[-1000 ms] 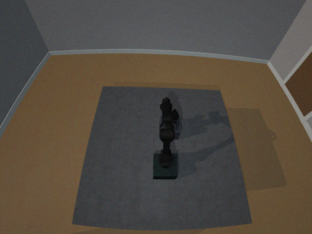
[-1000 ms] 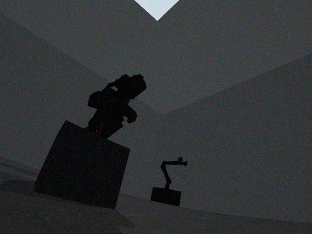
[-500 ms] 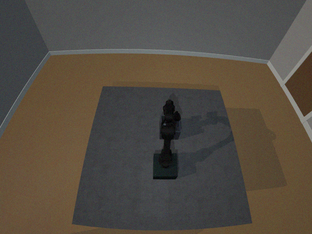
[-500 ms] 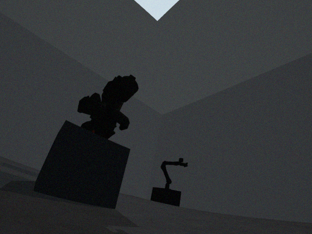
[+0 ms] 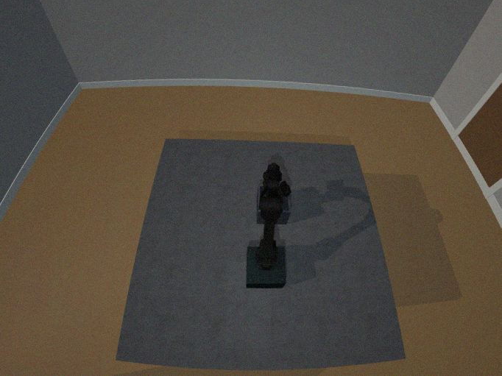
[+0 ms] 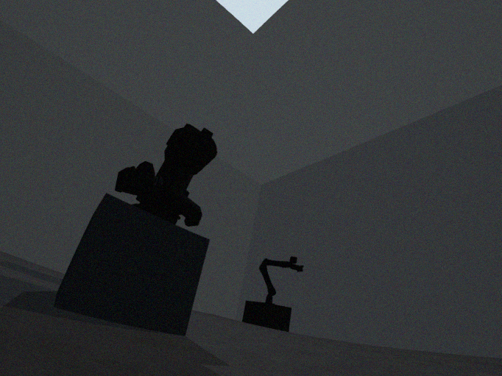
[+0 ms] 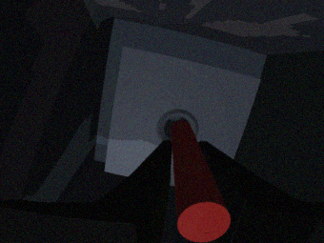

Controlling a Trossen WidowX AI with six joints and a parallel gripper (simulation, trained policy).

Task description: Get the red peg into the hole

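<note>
The red peg lies 1 cm above my gripper tip. Also, from my gripper tip: plate 4 cm below.
</note>
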